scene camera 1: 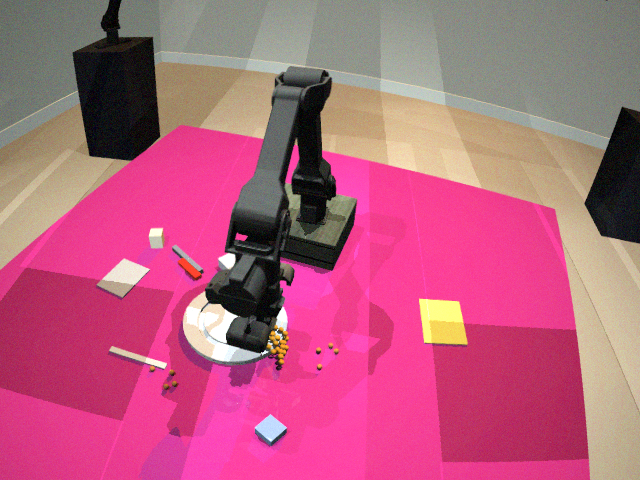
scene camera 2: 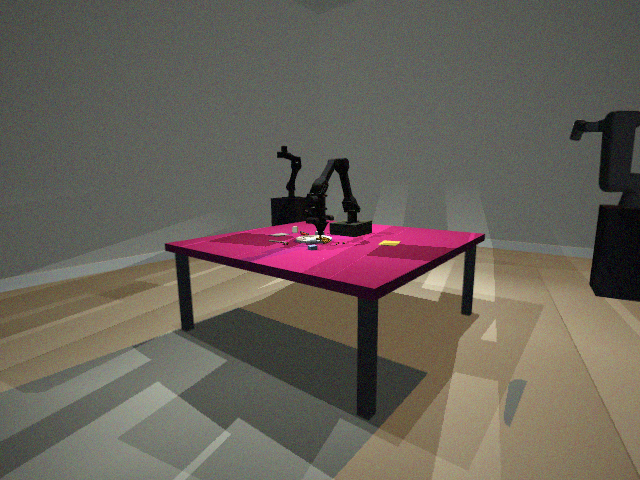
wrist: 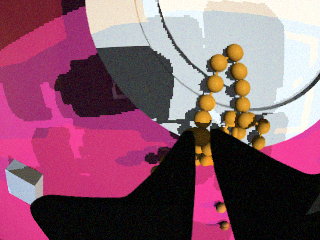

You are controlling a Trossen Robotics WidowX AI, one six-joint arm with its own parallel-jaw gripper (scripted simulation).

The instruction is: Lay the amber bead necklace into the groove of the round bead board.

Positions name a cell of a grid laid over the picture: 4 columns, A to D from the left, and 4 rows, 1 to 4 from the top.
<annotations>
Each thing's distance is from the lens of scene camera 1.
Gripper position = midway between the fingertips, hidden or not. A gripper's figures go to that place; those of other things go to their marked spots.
my gripper (scene camera 1: B3): 0.82 m
yellow card (scene camera 1: C3): 0.95 m
</annotations>
